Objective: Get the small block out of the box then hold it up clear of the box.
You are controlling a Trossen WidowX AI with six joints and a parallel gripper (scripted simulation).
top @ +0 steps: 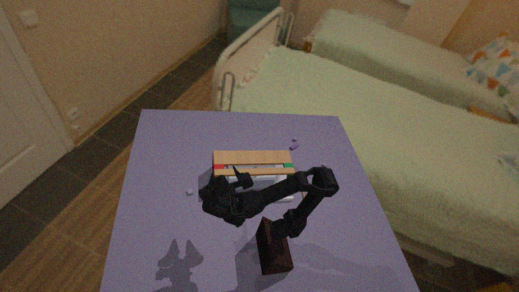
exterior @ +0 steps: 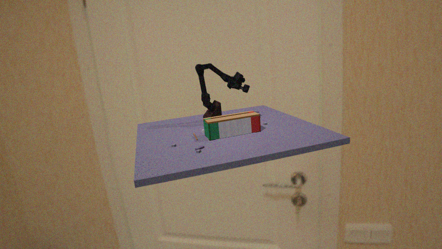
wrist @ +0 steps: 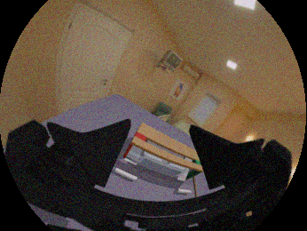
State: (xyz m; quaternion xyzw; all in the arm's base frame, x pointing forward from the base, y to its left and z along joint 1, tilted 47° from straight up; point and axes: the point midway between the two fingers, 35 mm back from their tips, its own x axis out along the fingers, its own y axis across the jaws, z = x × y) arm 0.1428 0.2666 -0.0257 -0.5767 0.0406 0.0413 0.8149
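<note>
The box is 130 mm ahead of my gripper tip, 170 mm to the right of it and 230 mm below it. Also, from my gripper tip: thin tan stick (90 mm ahead, 430 mm to the right, 290 mm below); then tan block (140 mm ahead, 180 mm to the right, 210 mm below).
</note>
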